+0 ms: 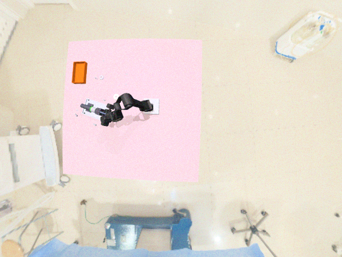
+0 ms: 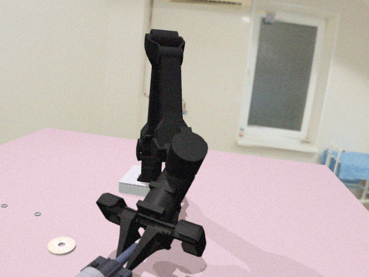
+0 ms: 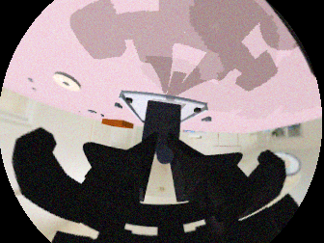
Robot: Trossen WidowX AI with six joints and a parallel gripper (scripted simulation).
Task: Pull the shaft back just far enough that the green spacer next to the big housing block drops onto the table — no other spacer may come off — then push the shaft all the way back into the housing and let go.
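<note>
Right now my gripper tip is 9 cm short of the green spacer, 3 cm to the left of it and 2 cm below it. Round my gripper tip: orange bin: 38 cm to the right, 28 cm ahead, 5 cm below; shaft: 3 cm ahead, 2 cm above, 1 cm to the right.
</note>
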